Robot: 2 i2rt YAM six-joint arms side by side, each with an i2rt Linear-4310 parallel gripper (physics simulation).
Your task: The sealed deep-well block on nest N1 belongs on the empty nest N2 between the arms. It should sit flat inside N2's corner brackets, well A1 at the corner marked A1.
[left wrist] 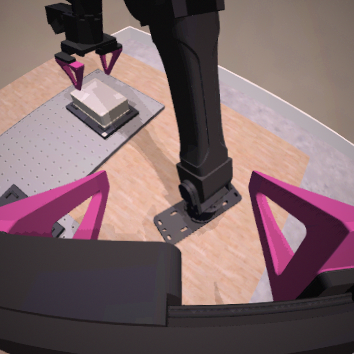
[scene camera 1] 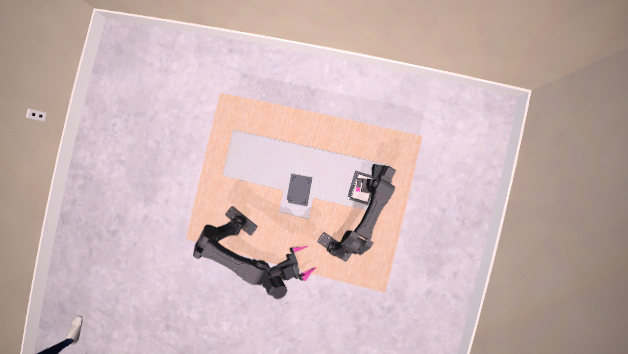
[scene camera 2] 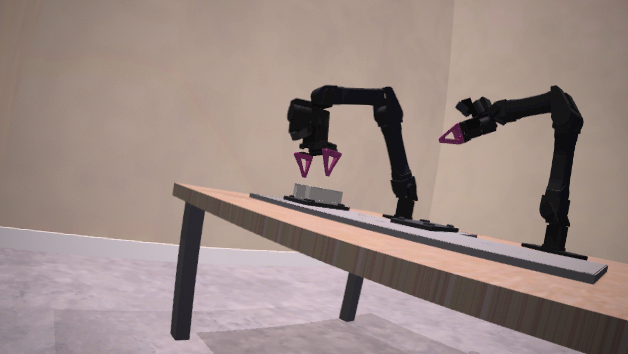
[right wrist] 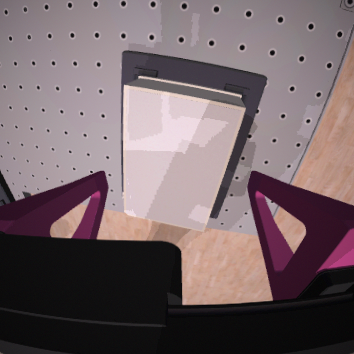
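Pixels of known places: left gripper, fingertip midpoint: (left wrist: 178,178) (scene camera 1: 312,256) (scene camera 2: 439,140); right gripper, fingertip midpoint: (left wrist: 93,81) (scene camera 2: 315,176) (right wrist: 177,178); left arm's base at its link origin: (scene camera 1: 241,220) (scene camera 2: 552,252); right arm's base at its link origin: (left wrist: 198,208) (scene camera 1: 334,246).
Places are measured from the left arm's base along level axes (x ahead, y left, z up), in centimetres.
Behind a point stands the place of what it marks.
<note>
The sealed block (scene camera 1: 362,196) {x 53.6, y -45.3, z 6.6 cm} (scene camera 2: 318,194) {x 58.7, y -37.7, z 4.7 cm} (left wrist: 101,102) {x 54.2, y -42.7, z 6.7 cm} (right wrist: 180,155) {x 59.1, y -42.6, z 6.7 cm}, pale-topped and rectangular, sits on dark nest N1 (scene camera 1: 352,186) (scene camera 2: 340,206) {x 51.1, y -38.7, z 2.3 cm} (left wrist: 120,123) {x 49.7, y -45.3, z 2.4 cm} (right wrist: 195,67). My right gripper (scene camera 2: 316,176) {x 59.1, y -42.9, z 9.6 cm} (left wrist: 93,81) {x 59.1, y -42.9, z 9.6 cm} (right wrist: 177,178) {x 59.1, y -42.9, z 9.6 cm} is open and empty, pointing down above the block; its fingertips are higher than the block's top. In the right wrist view the block lies between the fingers' lines, slightly turned. Dark nest N2 (scene camera 1: 299,190) {x 35.0, y -16.4, z 2.4 cm} (scene camera 2: 425,224) {x 39.7, y -9.6, z 2.5 cm} is empty. My left gripper (scene camera 1: 311,257) {x 18.8, y -40.4, z 29.7 cm} is open and empty, raised near the table's front edge. No A1 lettering is readable.
A perforated grey board (scene camera 1: 260,155) {x 37.0, y 13.8, z 1.3 cm} (left wrist: 45,145) {x 52.6, y -26.5, z 1.3 cm} (right wrist: 75,100) {x 55.7, y -31.0, z 1.3 cm} carries both nests on the wooden table (scene camera 1: 210,200) {x -2.5, y 22.1, z 0.0 cm} (scene camera 2: 235,212) {x 83.2, y -13.0, z -1.5 cm}. The right arm's base plate (left wrist: 170,227) {x 21.1, y -43.7, z 1.0 cm} stands on the table in the left wrist view. A person's foot (scene camera 1: 75,329) shows on the floor.
</note>
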